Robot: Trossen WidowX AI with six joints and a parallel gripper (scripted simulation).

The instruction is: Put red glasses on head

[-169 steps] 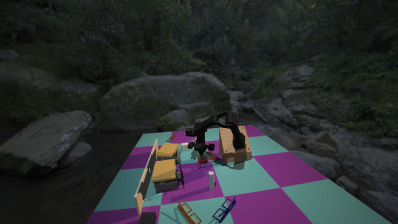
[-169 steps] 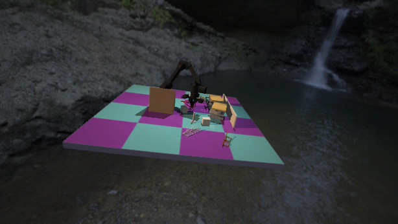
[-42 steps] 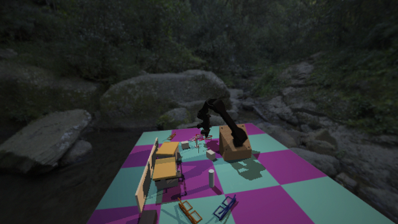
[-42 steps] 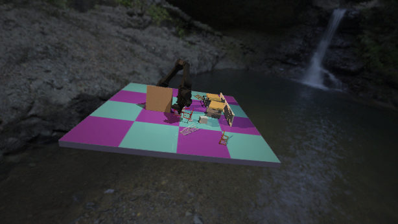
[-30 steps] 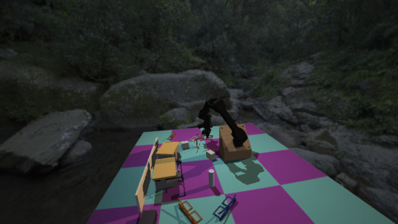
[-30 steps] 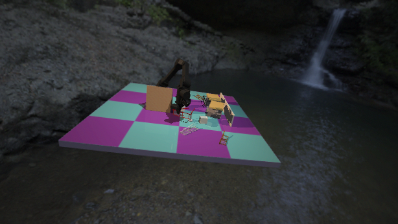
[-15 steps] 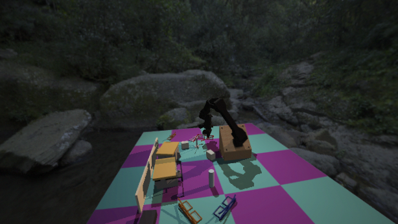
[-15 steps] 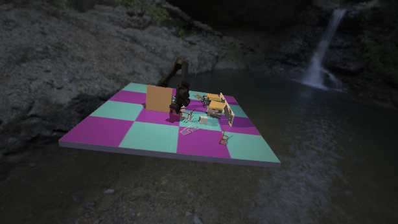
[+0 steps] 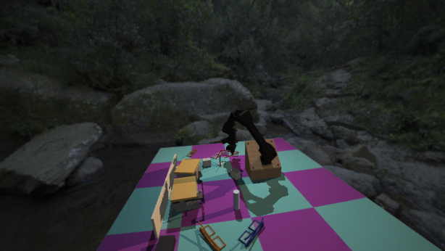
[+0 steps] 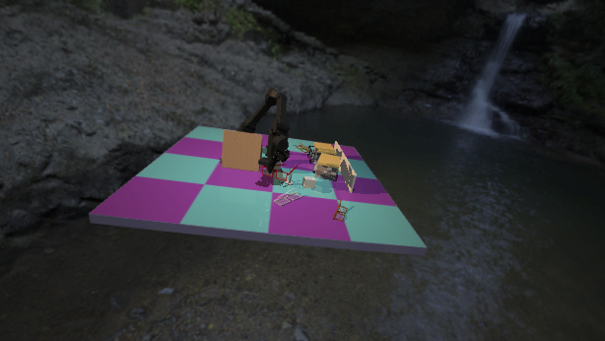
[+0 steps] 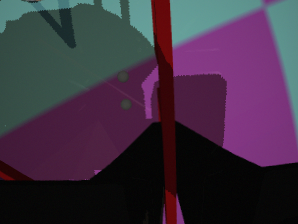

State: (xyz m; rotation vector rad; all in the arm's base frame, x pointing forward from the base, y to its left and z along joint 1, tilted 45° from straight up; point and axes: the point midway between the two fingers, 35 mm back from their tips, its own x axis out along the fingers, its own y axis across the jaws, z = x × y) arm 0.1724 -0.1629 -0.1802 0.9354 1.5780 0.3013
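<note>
My gripper tip is 70 mm short of the red glasses, 30 mm to the right of it and 10 mm below it. Also, from my gripper tip: tall pale board 450 mm ahead, 300 mm to the left, 10 mm below.
</note>
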